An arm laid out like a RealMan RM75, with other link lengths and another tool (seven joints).
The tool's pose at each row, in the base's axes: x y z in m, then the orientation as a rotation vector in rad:
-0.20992 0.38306 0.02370 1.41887 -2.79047 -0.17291
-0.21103 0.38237 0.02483 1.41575 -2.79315 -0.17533
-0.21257 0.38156 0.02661 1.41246 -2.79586 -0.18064
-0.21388 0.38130 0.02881 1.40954 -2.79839 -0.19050
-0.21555 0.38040 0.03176 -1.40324 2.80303 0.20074
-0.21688 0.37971 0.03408 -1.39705 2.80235 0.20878
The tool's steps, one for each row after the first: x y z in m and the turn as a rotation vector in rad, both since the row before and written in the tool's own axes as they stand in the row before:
0.00116 0.00060 -0.00113 -0.00078 -0.00180 0.00248
0.00148 0.00094 -0.00176 -0.00237 -0.00275 0.00257
0.00088 0.00113 -0.00214 -0.00482 -0.00430 0.00228
0.00156 0.00113 -0.00293 -0.00430 -0.00584 0.00471
0.00122 0.00092 -0.00230 -0.00333 -0.00508 0.00315

